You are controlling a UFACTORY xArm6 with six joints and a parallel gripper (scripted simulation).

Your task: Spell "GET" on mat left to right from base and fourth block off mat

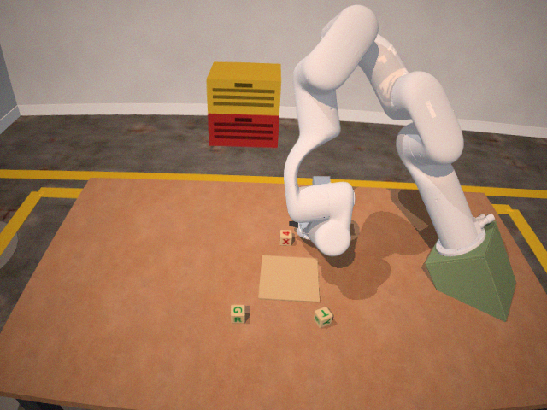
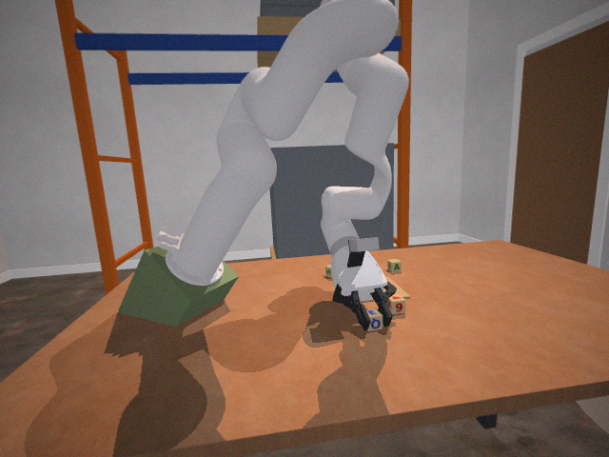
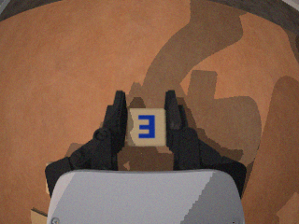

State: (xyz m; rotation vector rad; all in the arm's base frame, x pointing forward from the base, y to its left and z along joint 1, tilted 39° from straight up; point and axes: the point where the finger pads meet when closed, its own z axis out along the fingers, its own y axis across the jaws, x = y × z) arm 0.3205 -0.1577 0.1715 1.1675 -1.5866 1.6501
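My hand is 10 mm to the right of the e block and 10 mm above it. Also, from my hand: tan mat (180 mm to the left, 90 mm ahead, 20 mm below); t block (310 mm to the left, 40 mm ahead, 10 mm below); red-lettered block (80 mm ahead, 50 mm to the left, 10 mm below).
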